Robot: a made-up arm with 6 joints.
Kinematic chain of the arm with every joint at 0, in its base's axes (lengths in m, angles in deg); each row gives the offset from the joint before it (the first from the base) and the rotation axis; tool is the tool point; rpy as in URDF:
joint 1: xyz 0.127 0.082 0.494 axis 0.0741 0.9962 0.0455
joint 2: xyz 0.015 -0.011 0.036 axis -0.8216 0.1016 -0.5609
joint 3: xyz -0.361 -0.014 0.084 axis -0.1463 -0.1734 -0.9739
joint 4: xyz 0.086 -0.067 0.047 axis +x
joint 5: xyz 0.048 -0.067 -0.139 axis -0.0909 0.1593 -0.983
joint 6: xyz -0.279 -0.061 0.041 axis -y
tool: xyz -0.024 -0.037 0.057 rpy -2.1 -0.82 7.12
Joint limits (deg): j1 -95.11..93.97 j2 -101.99..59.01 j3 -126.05..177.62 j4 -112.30..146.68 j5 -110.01..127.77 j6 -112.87..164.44
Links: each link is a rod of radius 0.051 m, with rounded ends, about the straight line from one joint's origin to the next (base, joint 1, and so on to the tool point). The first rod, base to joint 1, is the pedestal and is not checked.
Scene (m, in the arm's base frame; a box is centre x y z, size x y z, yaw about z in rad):
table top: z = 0
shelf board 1: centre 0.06 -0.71 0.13 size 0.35 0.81 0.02 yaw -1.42
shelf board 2: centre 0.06 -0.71 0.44 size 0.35 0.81 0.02 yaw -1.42
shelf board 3: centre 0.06 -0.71 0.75 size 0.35 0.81 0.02 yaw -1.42
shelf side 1: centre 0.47 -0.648 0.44 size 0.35 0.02 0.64 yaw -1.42
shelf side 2: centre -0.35 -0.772 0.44 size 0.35 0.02 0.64 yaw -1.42
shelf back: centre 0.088 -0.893 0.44 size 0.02 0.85 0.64 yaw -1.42
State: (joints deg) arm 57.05 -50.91 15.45 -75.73 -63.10 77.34
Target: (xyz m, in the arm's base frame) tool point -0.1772 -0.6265 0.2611
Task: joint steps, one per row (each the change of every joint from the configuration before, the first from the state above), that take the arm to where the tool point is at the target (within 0.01 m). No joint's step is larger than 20 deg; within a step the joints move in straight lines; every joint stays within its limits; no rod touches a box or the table.
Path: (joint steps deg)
1: -2.38 9.08 -2.61 19.25 -1.52 -1.40
2: -2.37 9.09 -2.60 19.25 -1.53 -1.39
3: -2.38 9.08 -2.61 19.25 -1.52 -1.40
4: -2.37 9.09 -2.60 19.25 -1.52 -1.40
5: -2.38 9.08 -2.61 19.26 -1.53 -1.40
6: -2.37 9.08 -2.60 19.25 -1.52 -1.39
7: 7.18 -18.00 2.11 -18.22 2.26 3.68
8: 7.17 -18.01 2.12 -18.23 2.26 3.69
9: 7.18 -18.00 2.11 -18.22 2.26 3.69
10: 7.18 -18.01 2.12 -18.22 2.26 3.69
11: -10.26 -6.07 15.41 -12.47 -2.41 -1.98
12: -10.27 -6.07 15.42 -12.47 -2.42 -1.98

